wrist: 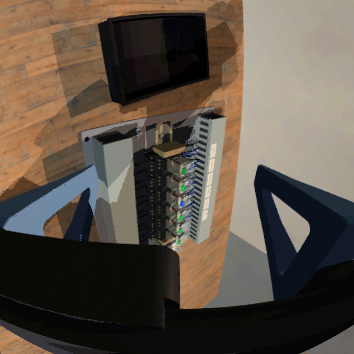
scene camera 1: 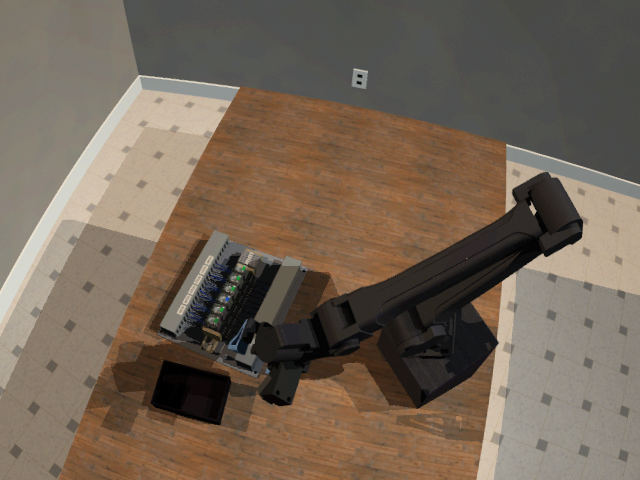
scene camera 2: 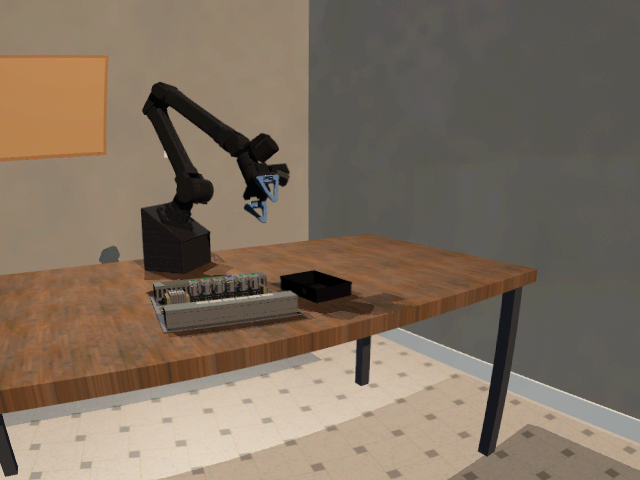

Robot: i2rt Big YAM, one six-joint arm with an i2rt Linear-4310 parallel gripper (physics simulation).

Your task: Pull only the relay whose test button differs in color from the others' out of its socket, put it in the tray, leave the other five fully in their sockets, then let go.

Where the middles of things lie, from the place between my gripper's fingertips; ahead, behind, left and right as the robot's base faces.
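Socket panel (scene camera 1: 191, 337): my hand 20 cm above it, 20 cm to the left of it, 12 cm short of it.
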